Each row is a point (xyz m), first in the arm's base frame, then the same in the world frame.
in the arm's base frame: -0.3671 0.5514 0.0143
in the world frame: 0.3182 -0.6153 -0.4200
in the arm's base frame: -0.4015 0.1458 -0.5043
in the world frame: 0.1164 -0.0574 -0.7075
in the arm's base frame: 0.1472 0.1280 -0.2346
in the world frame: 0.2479 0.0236 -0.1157
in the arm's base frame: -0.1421 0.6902 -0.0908
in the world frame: 0.1160 -0.6026 -0.2202
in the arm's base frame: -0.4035 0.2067 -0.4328
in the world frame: 0.1427 -0.1407 -0.6731
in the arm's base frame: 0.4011 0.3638 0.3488
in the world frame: 0.5545 -0.3490 0.3613
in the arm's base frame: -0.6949 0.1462 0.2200
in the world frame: 0.7654 -0.4919 -0.7342
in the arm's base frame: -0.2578 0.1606 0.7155
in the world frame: 1.0856 -0.5795 -0.1628
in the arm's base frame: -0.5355 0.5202 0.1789
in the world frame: 0.5011 -0.7237 -0.5259
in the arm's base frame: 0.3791 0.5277 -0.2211
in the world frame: 0.0014 -0.2291 0.1828
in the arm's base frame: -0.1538 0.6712 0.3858
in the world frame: 0.5204 -0.8098 -0.0748
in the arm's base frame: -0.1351 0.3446 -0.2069
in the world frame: 0.2054 -0.2641 -0.3225
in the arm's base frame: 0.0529 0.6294 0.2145
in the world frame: 0.3644 -0.6253 0.0494
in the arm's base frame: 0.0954 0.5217 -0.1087
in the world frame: 0.1488 -0.3742 -0.0417
